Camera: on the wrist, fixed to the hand. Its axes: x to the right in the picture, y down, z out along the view.
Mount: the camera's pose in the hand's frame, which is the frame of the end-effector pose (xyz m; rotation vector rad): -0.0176 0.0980 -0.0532 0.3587 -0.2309 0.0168
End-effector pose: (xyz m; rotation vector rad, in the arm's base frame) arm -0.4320 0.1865 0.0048 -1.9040 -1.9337 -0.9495
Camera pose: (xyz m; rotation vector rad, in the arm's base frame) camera -0.3493 0.1327 0.0597 -1.8746 -2.0409 -0.3544
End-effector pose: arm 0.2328 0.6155 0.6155 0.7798 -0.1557 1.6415
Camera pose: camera 0.1221 0.6044 0.5962 1.2451 -0.0293 1.6125
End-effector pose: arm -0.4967 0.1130 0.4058 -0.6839 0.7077 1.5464
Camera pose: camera -0.5916 0.0539 0.3903 -0.2287 0.7896 1.4355
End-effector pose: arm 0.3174 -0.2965 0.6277 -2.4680 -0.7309 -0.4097
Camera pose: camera 0.3523 -0.4038 0.6243 -2.1973 -0.7975 0.0173
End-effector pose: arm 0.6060 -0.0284 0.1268 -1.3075 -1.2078 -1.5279
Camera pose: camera 0.6892 -0.1047 0.1252 -1.2677 -1.5306 -1.1031
